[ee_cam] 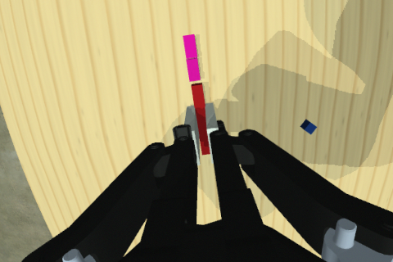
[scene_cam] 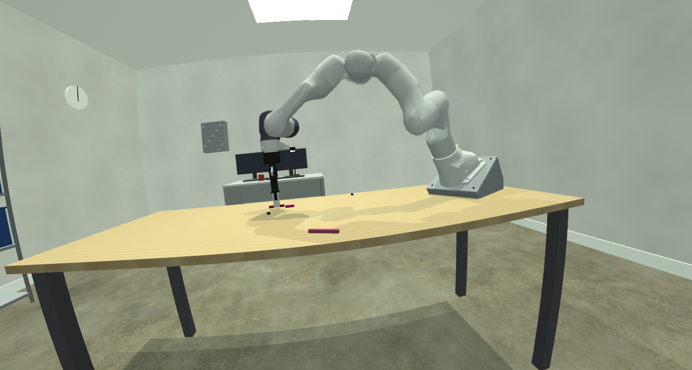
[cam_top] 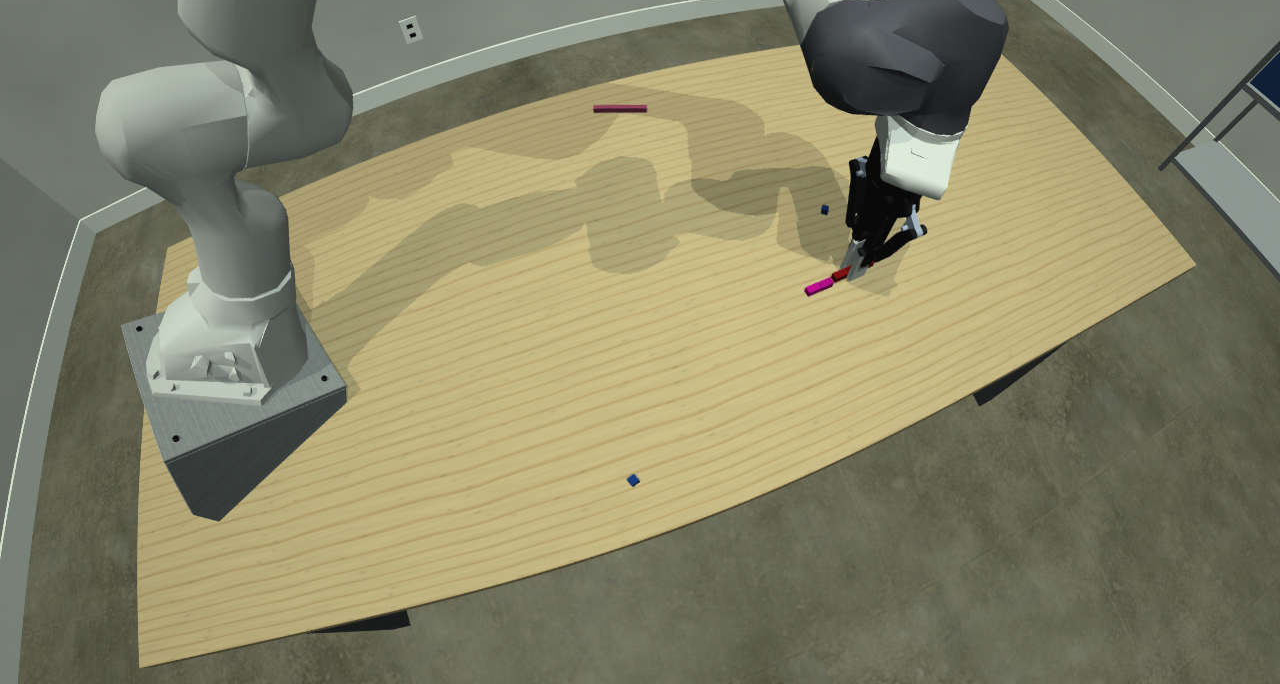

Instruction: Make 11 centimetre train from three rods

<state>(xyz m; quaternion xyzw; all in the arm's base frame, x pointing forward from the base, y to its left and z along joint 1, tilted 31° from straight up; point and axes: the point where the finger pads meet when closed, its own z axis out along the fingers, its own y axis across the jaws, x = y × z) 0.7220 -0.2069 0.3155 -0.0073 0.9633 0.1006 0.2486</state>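
Right now my hand is 30 mm above the red rod. From my hand the other things lie so: pink rod (190 mm behind, 430 mm to the left, 40 mm below).
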